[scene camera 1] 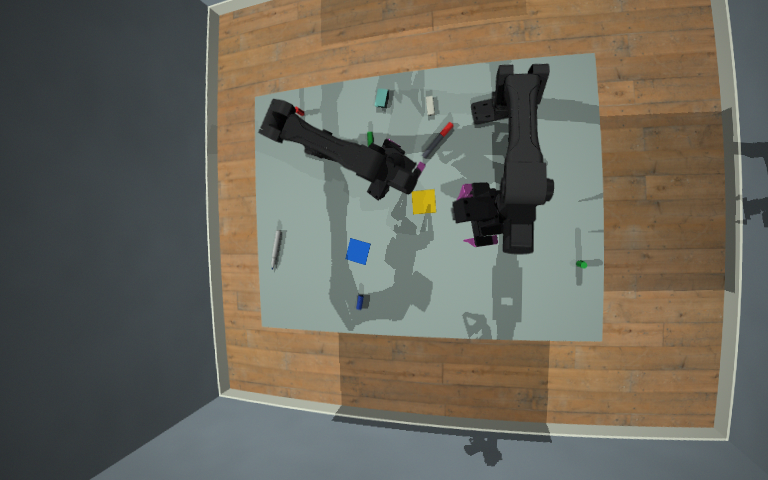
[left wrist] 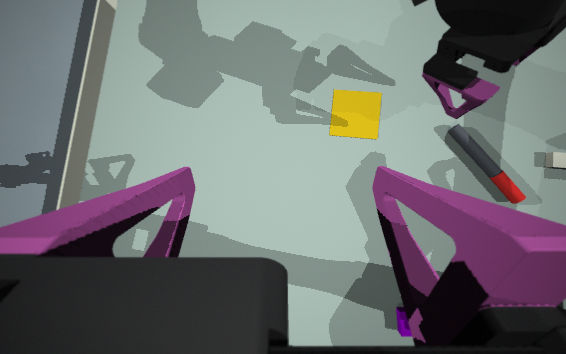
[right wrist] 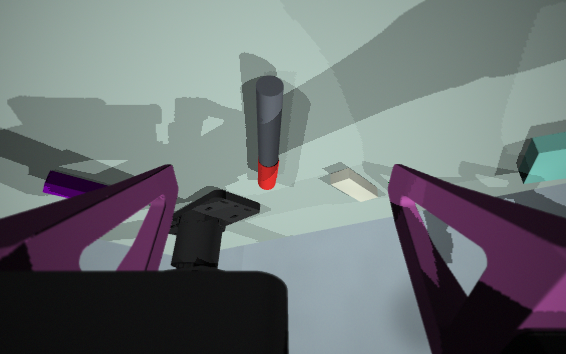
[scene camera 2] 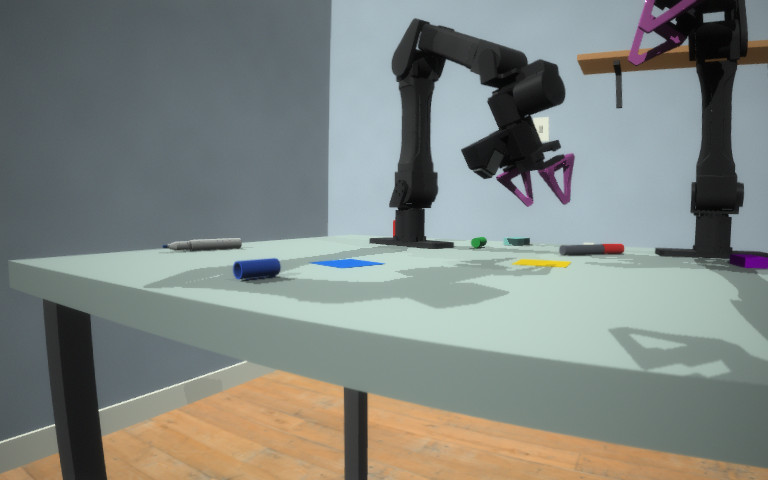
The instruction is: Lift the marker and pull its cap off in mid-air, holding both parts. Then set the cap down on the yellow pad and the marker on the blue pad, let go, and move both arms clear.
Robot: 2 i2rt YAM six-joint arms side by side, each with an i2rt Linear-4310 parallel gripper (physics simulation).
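Places are measured from the left arm's base along level axes (x left, y back, z up), in millimetres.
Pixels of known places: left gripper, fingertip midpoint: (left wrist: pixel 283 176) (scene camera 2: pixel 636 47); right gripper, fingertip midpoint: (scene camera 1: pixel 411 156) (left wrist: pixel 481 89) (right wrist: pixel 283 176) (scene camera 2: pixel 547 204); left arm's base, link origin: (right wrist: pixel 203 215) (scene camera 2: pixel 711 256); right arm's base, link origin: (scene camera 2: pixel 409 244).
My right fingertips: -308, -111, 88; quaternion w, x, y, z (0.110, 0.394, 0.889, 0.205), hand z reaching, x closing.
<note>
Ahead of a thing's pixels: the offset from my right fingertips to its top centre, as dx, dy, dz.
A dark grey marker {+81, +52, -70} (scene camera 1: pixel 433 145) (scene camera 2: pixel 580 249) (left wrist: pixel 475 150) (right wrist: pixel 270 130) with its red cap {+117, +82, -70} (scene camera 1: pixel 446 129) (scene camera 2: pixel 613 249) (left wrist: pixel 508 187) (right wrist: pixel 268 175) on one end lies on the table. My right gripper (scene camera 1: pixel 405 153) (scene camera 2: pixel 547 202) (right wrist: pixel 283 176) is open and empty, above the table near the marker's grey end. My left gripper (scene camera 1: pixel 466 216) (left wrist: pixel 283 176) is open and empty, high above the table, to the right of the yellow pad {-1, -134, -88} (scene camera 1: pixel 423 202) (scene camera 2: pixel 542 263) (left wrist: pixel 356 112) in scene camera 1. The blue pad {-257, -257, -88} (scene camera 1: pixel 358 251) (scene camera 2: pixel 346 263) lies farther left.
A pale pen {-576, -199, -69} (scene camera 1: pixel 276 247) (scene camera 2: pixel 212 244) and a hollow blue cylinder {-279, -432, -68} (scene camera 1: pixel 360 301) (scene camera 2: pixel 257 268) lie on the table. A green cylinder {-139, +112, -68} (scene camera 1: pixel 370 138) (scene camera 2: pixel 478 242), a teal block {-74, +243, -73} (scene camera 1: pixel 381 97) (right wrist: pixel 550 162) and a white block {+81, +173, -76} (scene camera 1: pixel 430 105) (right wrist: pixel 354 185) are near the marker. A purple block {+317, -47, -73} (scene camera 2: pixel 750 260) (right wrist: pixel 75 185) also shows.
</note>
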